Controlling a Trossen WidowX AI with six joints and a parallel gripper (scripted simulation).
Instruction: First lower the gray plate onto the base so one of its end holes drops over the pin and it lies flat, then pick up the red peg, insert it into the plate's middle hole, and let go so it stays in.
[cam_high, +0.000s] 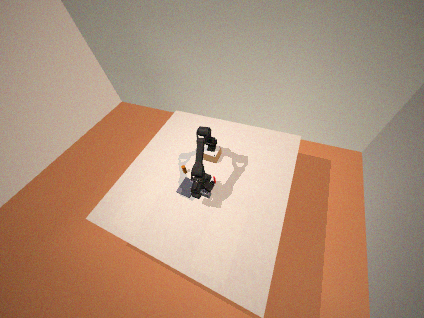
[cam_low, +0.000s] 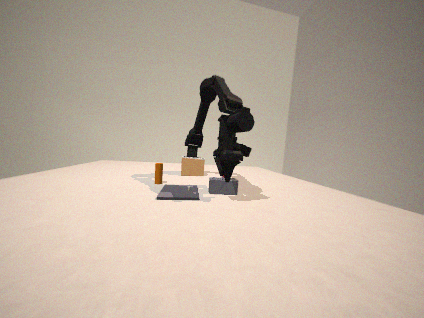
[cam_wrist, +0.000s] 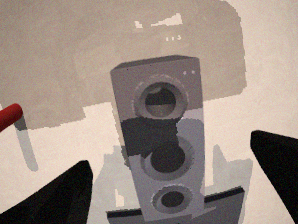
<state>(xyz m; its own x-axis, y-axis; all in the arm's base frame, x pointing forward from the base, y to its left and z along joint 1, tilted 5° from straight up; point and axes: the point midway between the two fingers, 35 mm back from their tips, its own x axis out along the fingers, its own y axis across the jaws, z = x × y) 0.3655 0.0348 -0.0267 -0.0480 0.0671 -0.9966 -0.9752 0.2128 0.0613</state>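
My gripper tip is now 1 cm above the gray plate. The rest, counted from my gripper tip: base (2 cm behind, 13 cm to the right, 4 cm below); then red peg (11 cm behind, 5 cm to the left, 1 cm below); then orange cylinder (16 cm behind, 21 cm to the right, 1 cm below).
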